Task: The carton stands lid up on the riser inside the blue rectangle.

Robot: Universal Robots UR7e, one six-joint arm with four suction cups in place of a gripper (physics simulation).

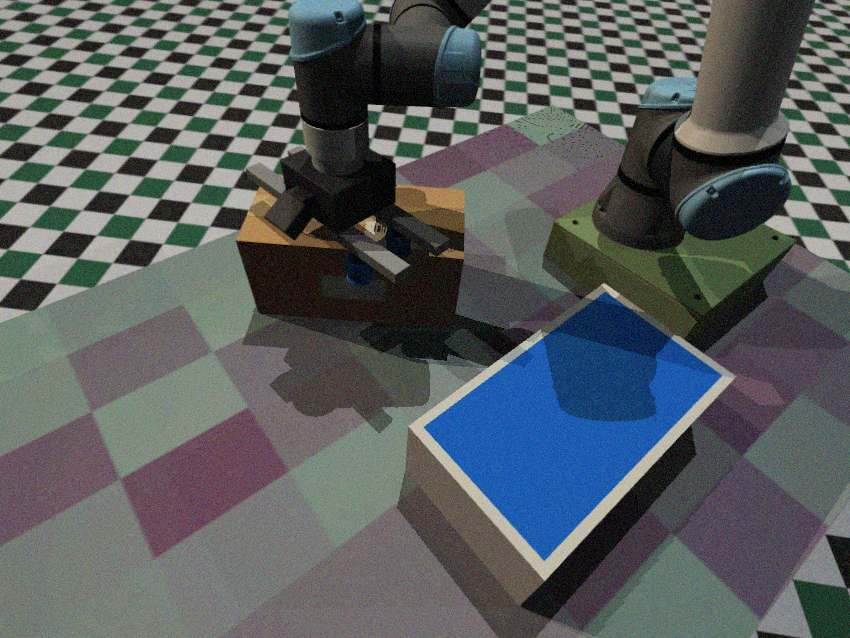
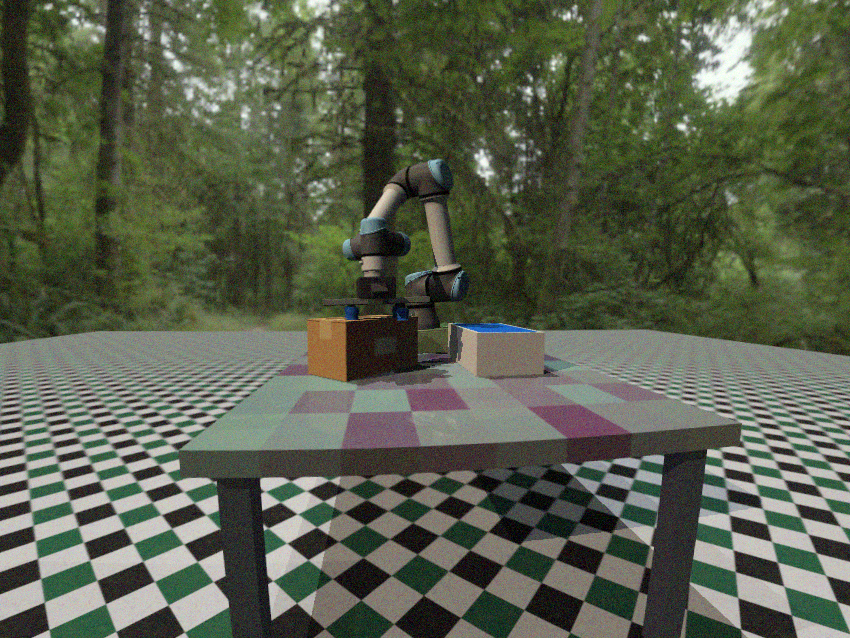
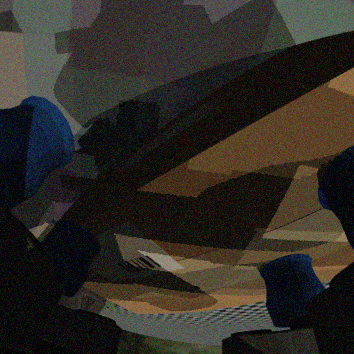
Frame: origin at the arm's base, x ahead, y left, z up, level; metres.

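Seen in the pictures: hand, tool point: (image 2: 376, 320) (image 3: 186, 211); arm's base, link origin: (image 1: 637, 222) (image 2: 422, 328) (image 3: 81, 289).
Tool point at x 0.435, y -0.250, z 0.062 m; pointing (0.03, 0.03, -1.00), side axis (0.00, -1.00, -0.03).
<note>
Pixels of each thing's top centre, then the offset from my tool point to it.
- brown carton, top centre: (image 3: 214, 272) (image 1: 358, 213) (image 2: 366, 317) 0.047 m back, 0.024 m right, 0.006 m up
- barcode label, top centre: (image 3: 137, 264) (image 1: 385, 229) 0.051 m back, 0.027 m left, 0.007 m up
- riser, top centre: (image 1: 580, 399) (image 2: 490, 327) 0.036 m back, 0.374 m left, 0.028 m down
- blue rectangle, top centre: (image 1: 580, 399) (image 2: 490, 327) 0.036 m back, 0.374 m left, 0.028 m down
The brown carton (image 1: 296, 279) (image 2: 359, 348) (image 3: 281, 133) stands on the table at the back left, its lid facing up with a barcode label (image 3: 151, 261) on it. My suction gripper (image 1: 372, 243) (image 2: 374, 310) sits on the carton's top, and its blue cups (image 3: 291, 288) touch the lid. The carton's base rests on the table. The riser (image 1: 461, 500) (image 2: 499, 355) stands to the right of the carton, apart from it. The blue rectangle (image 1: 549, 443) (image 2: 492, 328) on its top is bare, with the arm's shadow across its far part.
The arm's green base plate (image 1: 644, 266) stands behind the riser at the right. The table (image 2: 423, 450) has checked patches, and its left edge runs just behind the carton. A checkered floor lies beyond.
</note>
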